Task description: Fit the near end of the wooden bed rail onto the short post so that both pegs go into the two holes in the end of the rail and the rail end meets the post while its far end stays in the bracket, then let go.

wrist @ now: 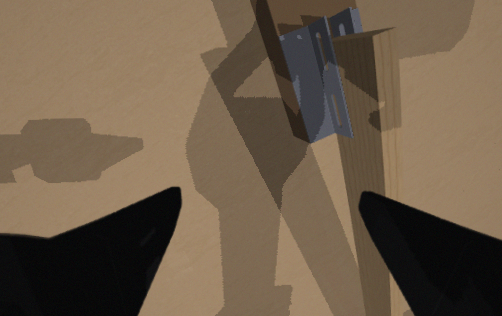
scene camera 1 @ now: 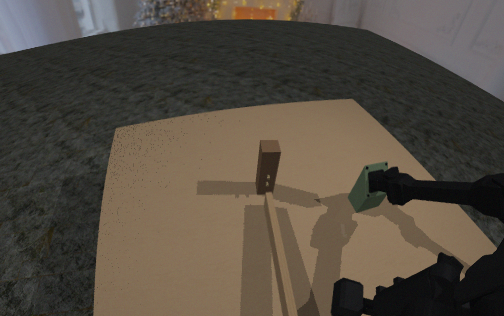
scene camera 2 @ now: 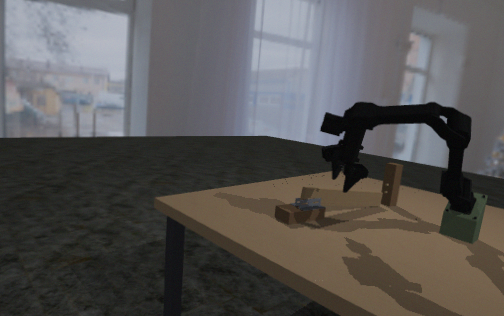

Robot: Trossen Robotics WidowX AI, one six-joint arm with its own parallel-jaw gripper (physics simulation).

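Seen in the pictures: gripper, fingertip midpoint: (wrist: 271, 197) (scene camera 2: 338, 185); arm's base at its link origin: (scene camera 1: 376, 181) (scene camera 2: 462, 204).
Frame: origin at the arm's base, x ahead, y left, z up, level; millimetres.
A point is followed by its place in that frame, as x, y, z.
The brown post (scene camera 1: 268, 170) @(322, -112, -2) (scene camera 2: 392, 185) @(299, -110, -20) stands upright, with pale pegs (scene camera 1: 268, 177) @(323, -103, -21) showing on its face. The pale wooden rail (scene camera 1: 279, 250) @(358, 117, -31) (scene camera 2: 350, 198) @(348, 126, -60) (wrist: 362, 150) @(370, 274, -37) stands on edge, its near end low by the post's foot and the pegs exposed above it; the end holes are hidden. Its far end is beside the grey metal bracket (scene camera 2: 308, 203) @(381, 349, -59) (wrist: 307, 80) on a brown block (scene camera 2: 295, 215) @(362, 422, -84) (wrist: 310, 7) @(393, 394, -72); how it sits there is unclear. My gripper (scene camera 2: 340, 184) @(281, 321, 27) (wrist: 271, 197) @(281, 321, 27) is open and empty, above the rail, with the right finger over the rail in the wrist view.
The arm's green base (scene camera 1: 360, 199) @(46, 16, -59) (scene camera 2: 462, 226) @(-20, 32, -66) stands to the right of the post in both scene views. The arm (scene camera 2: 410, 113) @(73, 360, 273) arches over the wooden table (scene camera 1: 165, 240) @(639, 0, -113) (scene camera 2: 240, 240) @(347, 660, -113). Shadows of the arm and rail cross the tabletop.
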